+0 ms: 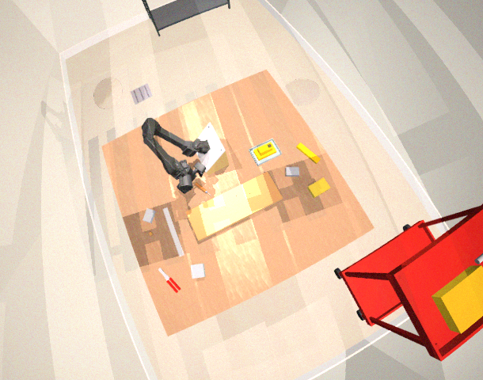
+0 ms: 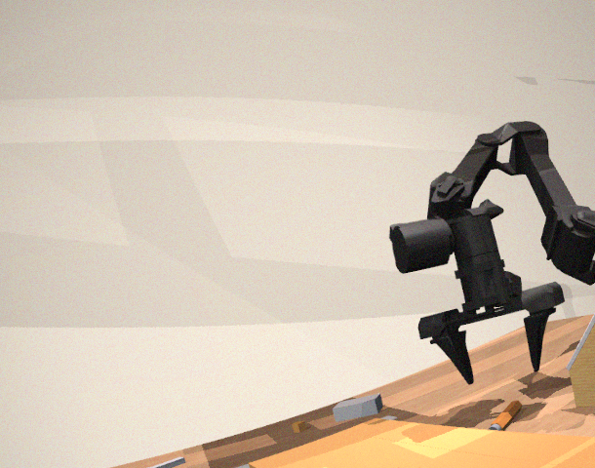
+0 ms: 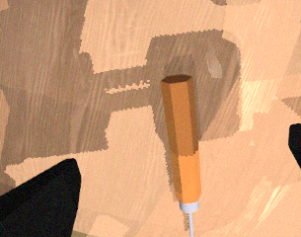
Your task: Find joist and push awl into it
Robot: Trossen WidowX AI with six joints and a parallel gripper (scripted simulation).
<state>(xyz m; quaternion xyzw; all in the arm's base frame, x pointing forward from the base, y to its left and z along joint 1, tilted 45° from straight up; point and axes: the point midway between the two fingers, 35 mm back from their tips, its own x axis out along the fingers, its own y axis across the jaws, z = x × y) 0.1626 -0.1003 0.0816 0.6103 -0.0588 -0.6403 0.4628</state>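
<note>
Now: the awl 5 cm ahead of my gripper tip, 3 cm to the left of it and 5 cm below it. The rest, counted from my gripper tip: metal ruler (21 cm ahead, 22 cm to the right, 5 cm below); then small orange cube (18 cm ahead, 35 cm to the right, 4 cm below); then grey tray (5 cm behind, 45 cm to the left, 4 cm below).
</note>
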